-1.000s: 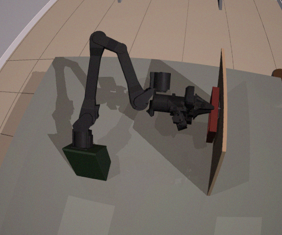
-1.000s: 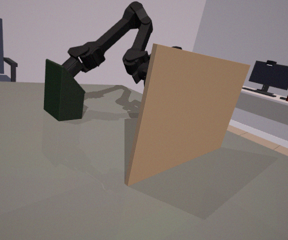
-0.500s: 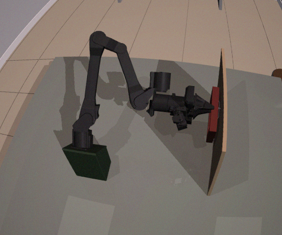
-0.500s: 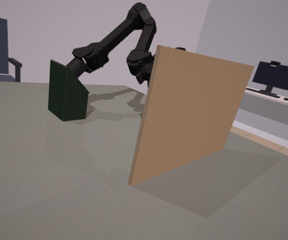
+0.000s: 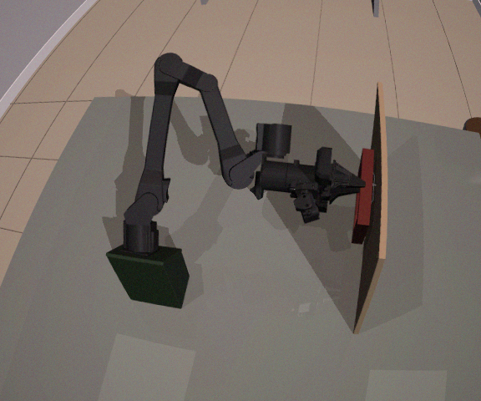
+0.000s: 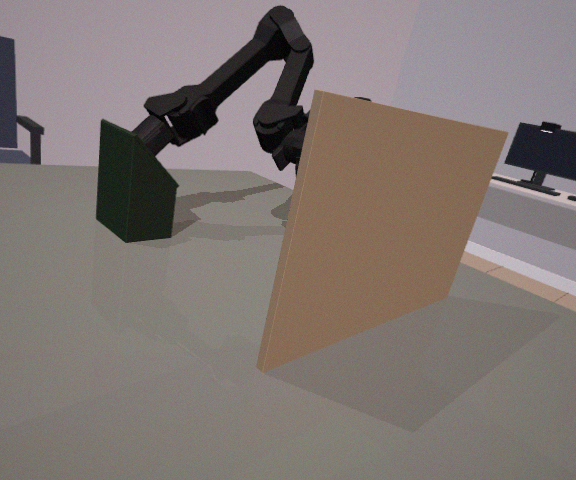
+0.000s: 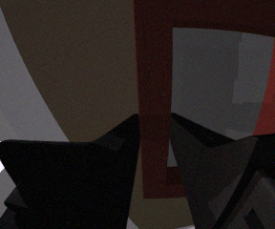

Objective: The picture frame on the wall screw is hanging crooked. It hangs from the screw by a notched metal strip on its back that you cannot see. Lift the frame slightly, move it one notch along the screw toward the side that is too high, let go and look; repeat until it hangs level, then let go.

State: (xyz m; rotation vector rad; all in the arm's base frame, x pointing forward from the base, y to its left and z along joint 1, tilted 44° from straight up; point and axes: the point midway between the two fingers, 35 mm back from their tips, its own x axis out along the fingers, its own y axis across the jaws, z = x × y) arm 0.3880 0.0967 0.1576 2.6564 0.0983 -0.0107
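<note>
The red picture frame is 1 cm ahead of my gripper tip, 2 cm to the left of it and 5 cm below it. From my gripper tip the other things lie so: tan wall board (2 cm ahead, 1 cm to the left, 6 cm below).
</note>
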